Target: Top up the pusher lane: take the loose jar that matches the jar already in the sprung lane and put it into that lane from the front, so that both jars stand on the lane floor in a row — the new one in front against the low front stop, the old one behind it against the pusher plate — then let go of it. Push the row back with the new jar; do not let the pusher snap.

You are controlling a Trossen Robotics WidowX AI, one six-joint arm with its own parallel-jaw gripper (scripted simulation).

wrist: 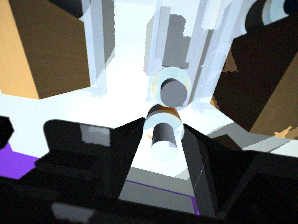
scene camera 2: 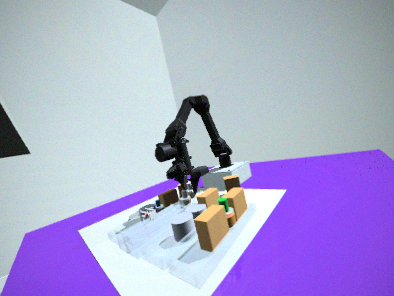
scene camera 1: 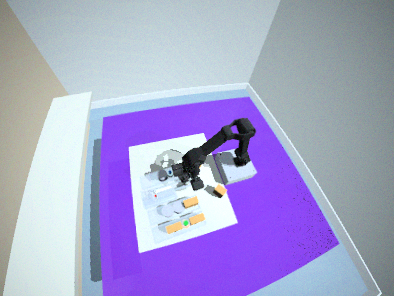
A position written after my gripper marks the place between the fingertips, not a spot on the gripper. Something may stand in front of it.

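Note:
My gripper (scene camera 2: 191, 193) is there for me to see, and the wrist view has my gripper too (wrist: 162, 124).

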